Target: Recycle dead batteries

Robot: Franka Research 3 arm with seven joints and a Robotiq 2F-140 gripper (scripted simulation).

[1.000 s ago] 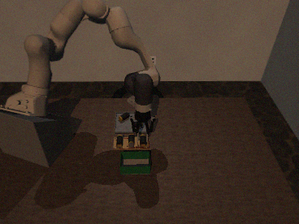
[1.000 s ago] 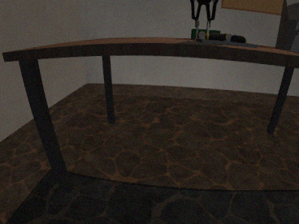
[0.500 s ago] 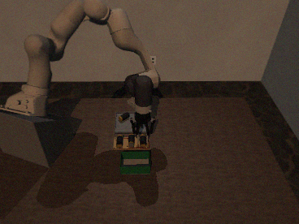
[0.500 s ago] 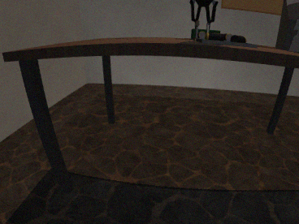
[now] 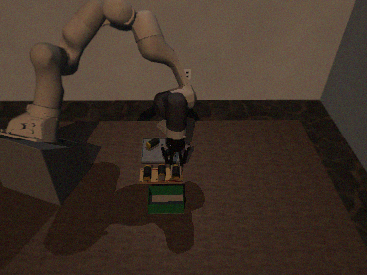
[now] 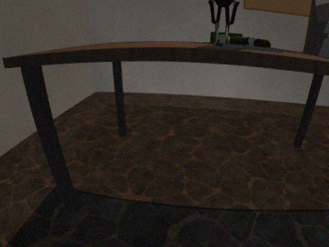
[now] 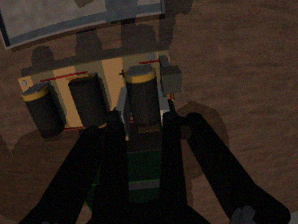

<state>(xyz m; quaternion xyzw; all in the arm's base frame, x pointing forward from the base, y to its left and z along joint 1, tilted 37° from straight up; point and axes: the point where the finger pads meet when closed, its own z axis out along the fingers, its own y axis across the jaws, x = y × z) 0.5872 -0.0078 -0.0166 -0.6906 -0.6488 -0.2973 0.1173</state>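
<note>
Now: hand 40 mm to the right of the yellow bulb, 30 mm below it and 30 mm short of it. From my hand the other things lie so: grey tray 180 mm to the left, 70 mm behind, 50 mm below; then green recycling box 160 mm to the right, 40 mm below, 40 mm behind.
</note>
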